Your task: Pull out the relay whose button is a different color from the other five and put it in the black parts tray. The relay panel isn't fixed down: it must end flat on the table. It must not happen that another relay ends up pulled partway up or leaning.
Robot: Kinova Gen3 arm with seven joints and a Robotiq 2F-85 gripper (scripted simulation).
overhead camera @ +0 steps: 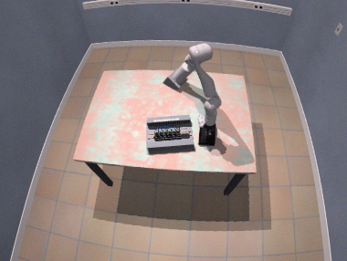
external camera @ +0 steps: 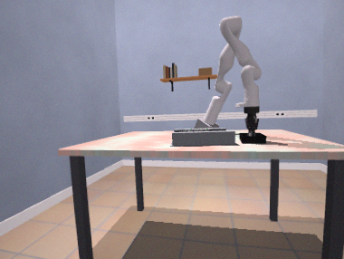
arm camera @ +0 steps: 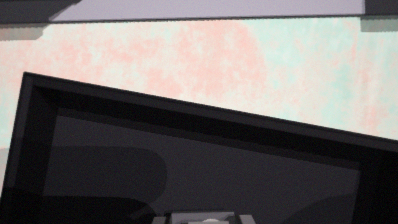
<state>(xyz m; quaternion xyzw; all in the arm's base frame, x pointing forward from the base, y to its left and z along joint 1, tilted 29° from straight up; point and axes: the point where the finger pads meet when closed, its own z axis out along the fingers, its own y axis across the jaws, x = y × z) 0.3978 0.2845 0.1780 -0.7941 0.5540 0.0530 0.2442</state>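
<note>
My hand is 20 mm above the black parts tray. From my hand the other things lie so: grey relay panel: 250 mm to the right, 80 mm ahead.
</note>
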